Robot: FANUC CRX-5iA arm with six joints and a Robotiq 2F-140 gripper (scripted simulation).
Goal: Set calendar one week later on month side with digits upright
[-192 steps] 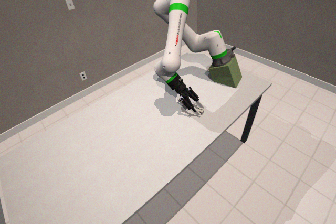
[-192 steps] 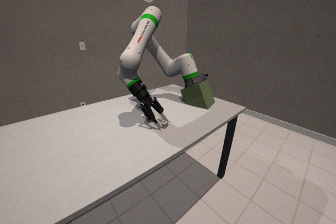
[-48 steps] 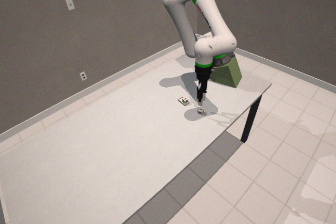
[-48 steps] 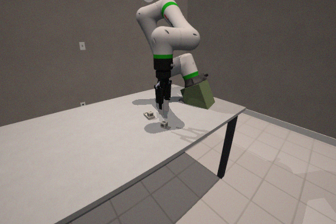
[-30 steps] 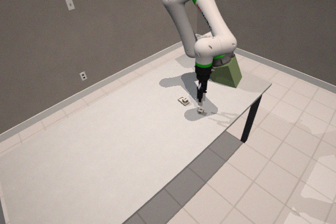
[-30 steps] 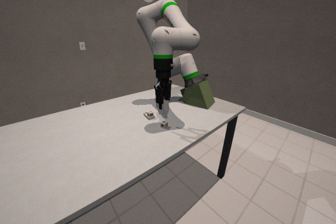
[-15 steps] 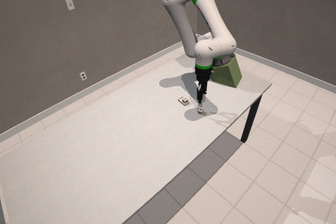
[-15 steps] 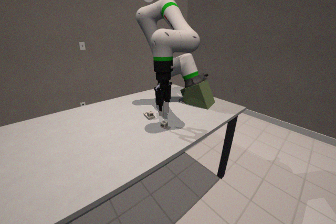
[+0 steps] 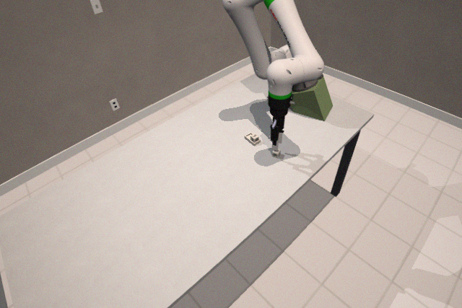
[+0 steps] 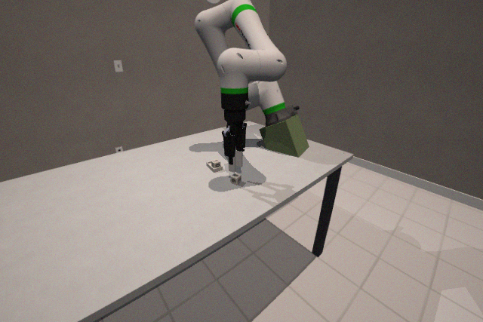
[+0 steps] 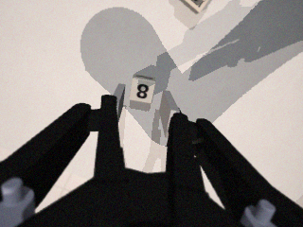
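My gripper is now 8 cm above the white calendar cube.
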